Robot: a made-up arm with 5 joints.
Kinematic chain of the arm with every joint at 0, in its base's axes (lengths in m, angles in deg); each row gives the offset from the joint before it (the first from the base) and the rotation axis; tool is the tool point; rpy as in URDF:
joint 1: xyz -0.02 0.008 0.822 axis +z
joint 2: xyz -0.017 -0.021 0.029 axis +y
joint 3: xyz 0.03 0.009 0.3 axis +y
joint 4: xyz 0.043 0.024 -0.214 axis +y
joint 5: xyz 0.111 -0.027 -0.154 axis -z
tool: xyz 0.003 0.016 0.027 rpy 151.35 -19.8 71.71
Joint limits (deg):
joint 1: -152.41..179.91
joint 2: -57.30..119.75
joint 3: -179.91..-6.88
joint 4: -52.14..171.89
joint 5: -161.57..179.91
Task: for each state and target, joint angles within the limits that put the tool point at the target. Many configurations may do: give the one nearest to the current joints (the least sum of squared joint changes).
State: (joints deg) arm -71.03 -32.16 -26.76 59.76 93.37
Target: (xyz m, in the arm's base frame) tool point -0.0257 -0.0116 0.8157
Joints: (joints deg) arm -60.33 -32.81 -11.14 92.49 78.17
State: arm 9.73 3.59 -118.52 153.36 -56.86
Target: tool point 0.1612 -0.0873 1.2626
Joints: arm -26.63 -4.22 -142.40 129.48 -57.94
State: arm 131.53 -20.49 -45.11 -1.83 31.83
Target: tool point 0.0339 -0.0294 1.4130
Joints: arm 142.09 -46.72 -78.27 -11.44 34.97
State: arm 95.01 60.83 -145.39 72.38 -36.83
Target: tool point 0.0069 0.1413 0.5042
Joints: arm 78.85 96.91 -88.16 97.82 -38.57
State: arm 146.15 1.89 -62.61 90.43 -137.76
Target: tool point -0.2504 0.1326 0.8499
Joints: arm 157.03 15.49 -60.08 86.58 -137.71
